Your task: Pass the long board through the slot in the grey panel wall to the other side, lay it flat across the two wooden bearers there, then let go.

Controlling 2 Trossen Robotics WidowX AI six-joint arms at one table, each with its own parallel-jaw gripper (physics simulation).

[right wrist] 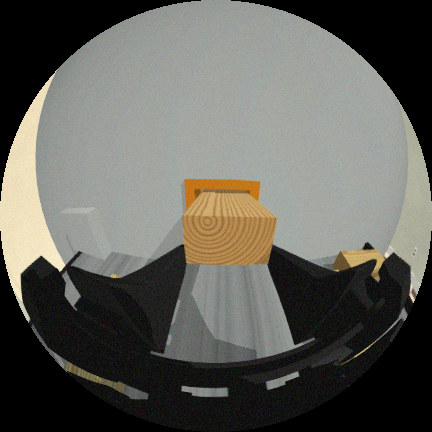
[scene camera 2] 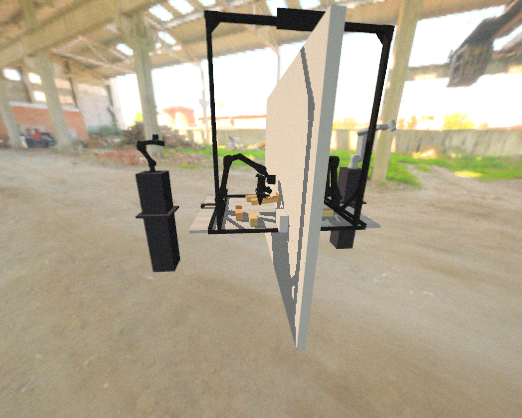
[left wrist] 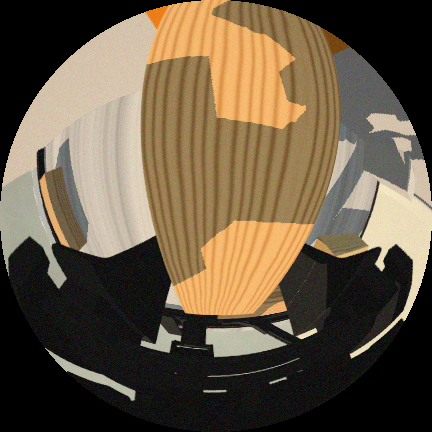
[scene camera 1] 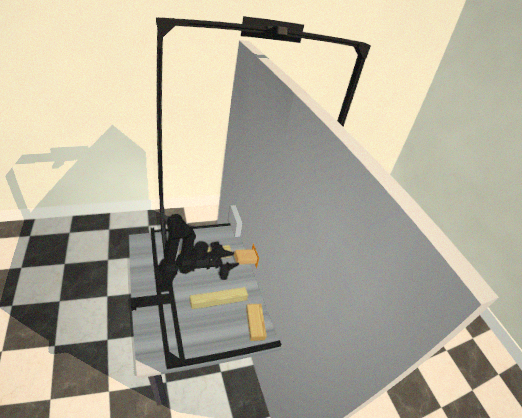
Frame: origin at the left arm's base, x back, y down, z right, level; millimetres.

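Where they show: left gripper, fingertip midpoint: [scene camera 2: 259,203] [left wrist: 224,232]; right gripper, fingertip midpoint: [right wrist: 227,250] [scene camera 1: 237,258]; left arm's base, link origin: [left wrist: 194,322]; right arm's base, link origin: [scene camera 2: 334,205] [scene camera 1: 164,285].
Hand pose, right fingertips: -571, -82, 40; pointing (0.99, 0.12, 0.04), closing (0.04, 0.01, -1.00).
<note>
Things, the pixels of their top centre, and the offset from my right fingertips, as dx, dy, dz.
- slot's orange frame, top centre: [right wrist: 221,175] [scene camera 1: 261,250] +113, -36, +4
- yellow bar, top centre: [scene camera 1: 219,295] -114, +57, -146
- orange-brown block, top centre: [right wrist: 368,258] [scene camera 1: 256,319] +15, +64, -293
The long board [scene camera 1: 245,257] [scene camera 2: 271,198] [left wrist: 235,165] [right wrist: 229,241] runs through the slot's orange frame [scene camera 1: 257,255] [right wrist: 222,184] in the grey panel wall [scene camera 1: 340,225] [scene camera 2: 295,120] [right wrist: 225,100]. My right gripper [scene camera 1: 235,259] [right wrist: 227,250] is shut on the board's near end, whose end grain faces its wrist camera. On the other side, my left gripper [scene camera 2: 260,200] [left wrist: 224,232] is shut on the board, above the table. Two wooden blocks [scene camera 2: 239,213] [scene camera 2: 253,219] lie below it in scene camera 2. Which pieces are the bearers, and whether the board touches them, I cannot tell.
On the right arm's side lie a yellow bar [scene camera 1: 218,298] and an orange-brown block [scene camera 1: 256,322]. A light block [scene camera 1: 236,221] [scene camera 2: 282,222] [right wrist: 82,230] stands at the wall. In the left wrist view, wooden pieces [left wrist: 65,210] [left wrist: 342,245] lie on both sides of the board. A black frame [scene camera 1: 160,125] surrounds the table.
</note>
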